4 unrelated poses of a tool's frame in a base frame.
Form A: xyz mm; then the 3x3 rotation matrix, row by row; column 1 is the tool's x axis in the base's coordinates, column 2 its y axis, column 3 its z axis. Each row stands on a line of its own.
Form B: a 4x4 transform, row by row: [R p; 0 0 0 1], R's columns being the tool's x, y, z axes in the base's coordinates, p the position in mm. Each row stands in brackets. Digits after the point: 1 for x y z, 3 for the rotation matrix.
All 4 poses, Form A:
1:
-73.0 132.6 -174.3
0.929 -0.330 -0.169
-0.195 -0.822 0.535
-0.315 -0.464 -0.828
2:
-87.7 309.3 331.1
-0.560 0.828 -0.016
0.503 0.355 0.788
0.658 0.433 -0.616
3:
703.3 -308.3 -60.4
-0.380 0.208 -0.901
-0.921 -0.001 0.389
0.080 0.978 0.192
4:
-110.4 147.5 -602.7
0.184 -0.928 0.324
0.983 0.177 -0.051
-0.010 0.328 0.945
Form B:
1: [[0.929 -0.330 -0.169 -73.0], [-0.195 -0.822 0.535 132.6], [-0.315 -0.464 -0.828 -174.3], [0 0 0 1]]
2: [[-0.560 0.828 -0.016 -87.7], [0.503 0.355 0.788 309.3], [0.658 0.433 -0.616 331.1], [0 0 0 1]]
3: [[-0.380 0.208 -0.901 703.3], [-0.921 -0.001 0.389 -308.3], [0.080 0.978 0.192 -60.4], [0 0 0 1]]
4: [[0.184 -0.928 0.324 -110.4], [0.983 0.177 -0.051 147.5], [-0.010 0.328 0.945 -602.7], [0 0 0 1]]
